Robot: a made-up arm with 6 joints.
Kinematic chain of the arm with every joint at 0, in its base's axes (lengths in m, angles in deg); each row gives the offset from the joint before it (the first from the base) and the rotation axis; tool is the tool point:
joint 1: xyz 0 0 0.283 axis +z
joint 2: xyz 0 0 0 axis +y
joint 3: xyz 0 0 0.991 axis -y
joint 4: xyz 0 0 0 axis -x
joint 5: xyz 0.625 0 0 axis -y
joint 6: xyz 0 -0.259 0 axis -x
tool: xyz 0 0 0
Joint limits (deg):
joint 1: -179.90..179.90
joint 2: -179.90..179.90
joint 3: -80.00..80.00
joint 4: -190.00..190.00
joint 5: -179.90..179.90
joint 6: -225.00..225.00
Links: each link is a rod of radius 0.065 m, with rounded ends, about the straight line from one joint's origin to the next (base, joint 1, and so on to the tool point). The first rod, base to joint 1, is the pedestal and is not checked.
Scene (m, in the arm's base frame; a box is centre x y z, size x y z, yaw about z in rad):
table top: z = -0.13
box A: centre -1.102 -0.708 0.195 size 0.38 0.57 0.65 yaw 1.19
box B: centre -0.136 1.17 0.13 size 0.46 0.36 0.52 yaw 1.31
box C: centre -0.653 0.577 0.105 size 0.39 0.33 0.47 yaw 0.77
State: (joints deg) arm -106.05 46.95 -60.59 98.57 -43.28 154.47
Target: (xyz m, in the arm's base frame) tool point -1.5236 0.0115 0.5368
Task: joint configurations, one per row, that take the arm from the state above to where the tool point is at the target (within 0.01 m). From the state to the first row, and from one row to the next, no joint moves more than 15 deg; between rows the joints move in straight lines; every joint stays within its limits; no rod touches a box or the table.
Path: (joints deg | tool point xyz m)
1: -118.60 35.07 -65.44 84.64 -39.67 147.97 | -0.3606 -0.6109 0.4325
2: -131.15 23.19 -70.30 70.71 -36.06 141.47 | -0.4567 -0.3926 0.5552
3: -143.70 11.31 -75.15 56.77 -32.45 134.97 | -0.4460 -0.1515 0.6443
4: -156.25 -0.57 -80.00 42.84 -28.85 128.47 | -0.3309 0.0619 0.6919
5: -159.63 8.43 -65.37 49.13 -30.91 132.19 | -0.5350 -0.0179 0.7178
6: -163.00 17.44 -50.74 55.42 -32.97 135.90 | -0.7385 -0.0721 0.7275
7: -166.38 26.44 -36.11 61.71 -35.03 139.61 | -0.9345 -0.1001 0.7208
8: -169.76 35.45 -21.48 68.00 -37.09 143.33 | -1.1165 -0.1031 0.6976
9: -173.14 44.46 -6.85 74.29 -39.16 147.04 | -1.2786 -0.0832 0.6583
10: -176.52 53.46 7.78 80.58 -41.22 150.76 | -1.4156 -0.0436 0.6044
11: -179.90 62.47 22.41 86.87 -43.28 154.47 | -1.5236 0.0115 0.5367

